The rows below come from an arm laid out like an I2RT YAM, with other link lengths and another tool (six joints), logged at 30 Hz.
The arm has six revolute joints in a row. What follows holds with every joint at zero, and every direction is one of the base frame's.
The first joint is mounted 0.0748 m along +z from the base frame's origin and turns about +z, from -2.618 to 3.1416 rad.
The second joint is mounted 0.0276 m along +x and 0.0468 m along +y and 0.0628 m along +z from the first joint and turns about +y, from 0 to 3.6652 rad.
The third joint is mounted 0.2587 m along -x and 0.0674 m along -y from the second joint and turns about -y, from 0 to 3.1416 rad.
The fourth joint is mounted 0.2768 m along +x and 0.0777 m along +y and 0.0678 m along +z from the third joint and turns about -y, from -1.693 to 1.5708 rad.
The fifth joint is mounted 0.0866 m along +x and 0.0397 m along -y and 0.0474 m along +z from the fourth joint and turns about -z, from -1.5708 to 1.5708 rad.
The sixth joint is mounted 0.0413 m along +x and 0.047 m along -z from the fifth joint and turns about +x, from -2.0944 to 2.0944 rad.
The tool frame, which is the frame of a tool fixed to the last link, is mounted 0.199 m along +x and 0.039 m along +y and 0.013 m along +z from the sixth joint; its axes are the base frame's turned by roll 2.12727, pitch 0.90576 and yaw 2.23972 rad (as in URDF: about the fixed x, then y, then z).
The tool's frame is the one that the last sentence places.
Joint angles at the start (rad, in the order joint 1, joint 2, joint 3, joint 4, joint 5, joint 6):
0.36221 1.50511 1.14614 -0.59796 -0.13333 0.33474
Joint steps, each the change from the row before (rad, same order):
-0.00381 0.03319 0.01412 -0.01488 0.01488 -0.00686
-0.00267 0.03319 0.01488 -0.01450 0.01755 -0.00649
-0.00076 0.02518 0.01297 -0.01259 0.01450 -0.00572
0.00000 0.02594 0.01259 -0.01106 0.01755 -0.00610
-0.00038 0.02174 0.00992 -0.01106 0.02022 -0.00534
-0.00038 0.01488 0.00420 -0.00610 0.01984 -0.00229
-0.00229 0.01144 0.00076 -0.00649 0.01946 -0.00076
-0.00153 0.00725 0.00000 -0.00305 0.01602 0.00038
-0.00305 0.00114 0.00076 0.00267 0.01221 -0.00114
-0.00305 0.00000 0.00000 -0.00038 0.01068 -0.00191
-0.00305 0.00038 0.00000 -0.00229 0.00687 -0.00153
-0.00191 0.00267 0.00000 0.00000 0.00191 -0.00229
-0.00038 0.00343 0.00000 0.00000 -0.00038 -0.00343
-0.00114 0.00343 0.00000 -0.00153 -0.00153 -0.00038
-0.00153 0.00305 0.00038 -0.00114 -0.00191 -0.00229
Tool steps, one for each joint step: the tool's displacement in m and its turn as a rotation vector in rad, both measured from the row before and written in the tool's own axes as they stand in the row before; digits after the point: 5 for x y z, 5 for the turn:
-0.00407 -0.00982 0.00867 0.03354 0.00799 0.01447
-0.00423 -0.00940 0.00860 0.03445 0.00614 0.01356
-0.00288 -0.00659 0.00641 0.02731 0.00450 0.00834
-0.00325 -0.00675 0.00678 0.02924 0.00245 0.00756
-0.00331 -0.00725 0.00586 0.02967 -0.00052 0.00833
-0.00313 -0.00651 0.00453 0.02431 -0.00409 0.00866
-0.00304 -0.00758 0.00408 0.02373 -0.00414 0.01159
-0.00272 -0.00528 0.00252 0.01661 -0.00578 0.00881
-0.00394 -0.00213 -0.00094 0.00600 -0.01164 0.00428
-0.00292 -0.00270 -0.00074 0.00727 -0.00870 0.00393
-0.00187 -0.00265 -0.00021 0.00644 -0.00429 0.00392
-0.00089 -0.00143 0.00088 0.00380 -0.00022 0.00086
0.00017 -0.00077 0.00149 0.00347 0.00245 -0.00204
0.00028 -0.00115 0.00156 0.00261 0.00412 0.00159
0.00010 -0.00092 0.00122 0.00226 0.00353 -0.00018

